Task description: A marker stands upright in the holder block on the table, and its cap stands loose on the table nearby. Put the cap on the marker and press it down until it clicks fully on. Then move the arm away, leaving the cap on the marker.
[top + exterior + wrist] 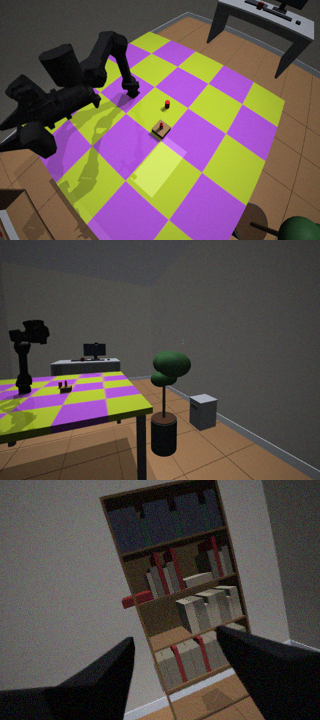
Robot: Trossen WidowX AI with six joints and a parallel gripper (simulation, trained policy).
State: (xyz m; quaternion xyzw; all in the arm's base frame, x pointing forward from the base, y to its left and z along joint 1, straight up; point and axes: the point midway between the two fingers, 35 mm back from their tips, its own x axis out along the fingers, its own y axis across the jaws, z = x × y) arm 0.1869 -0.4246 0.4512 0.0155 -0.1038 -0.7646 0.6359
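Now: the red cap 5 cm ahead of my gripper tip, 51 cm to the left of it and 43 cm below it. Round my gripper tip: brown holder block: 12 cm ahead, 37 cm to the left, 44 cm below.
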